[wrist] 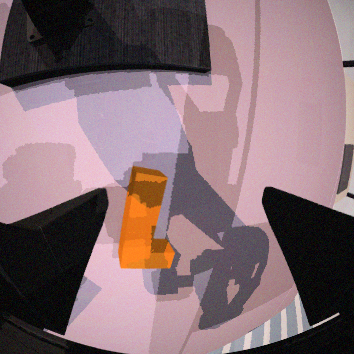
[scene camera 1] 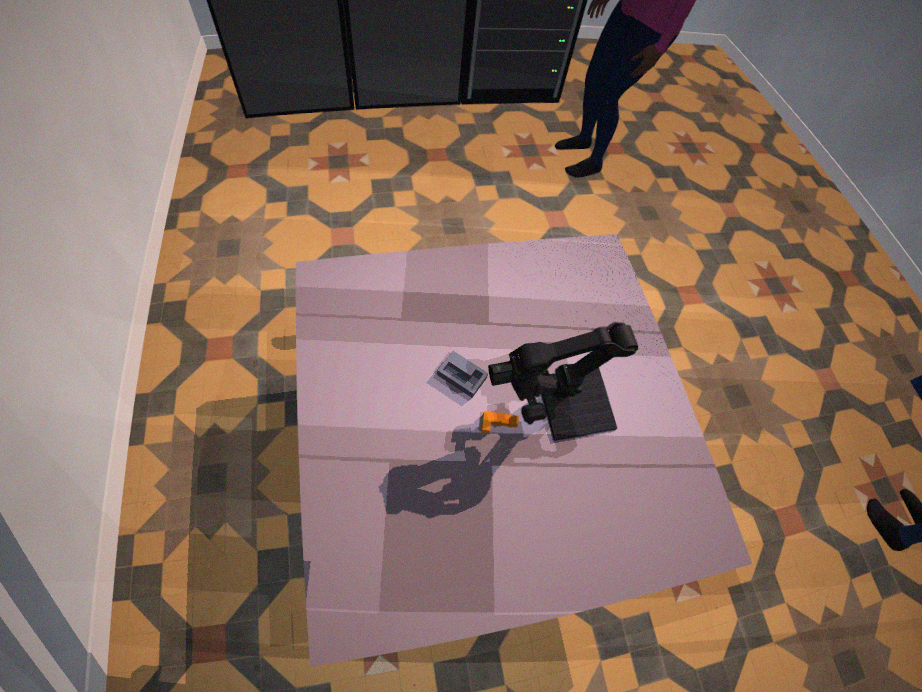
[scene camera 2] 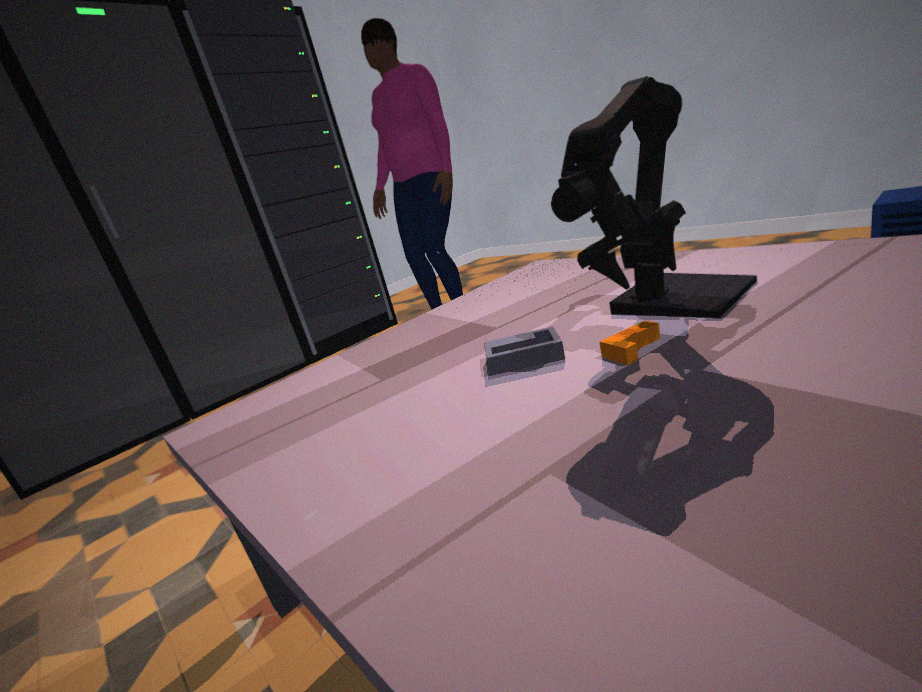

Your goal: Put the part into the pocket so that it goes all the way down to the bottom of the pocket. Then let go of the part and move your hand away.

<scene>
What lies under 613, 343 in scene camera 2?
An orange L-shaped block.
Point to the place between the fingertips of my gripper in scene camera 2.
At 650, 279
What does my gripper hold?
Nothing.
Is my gripper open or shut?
Open.
</scene>
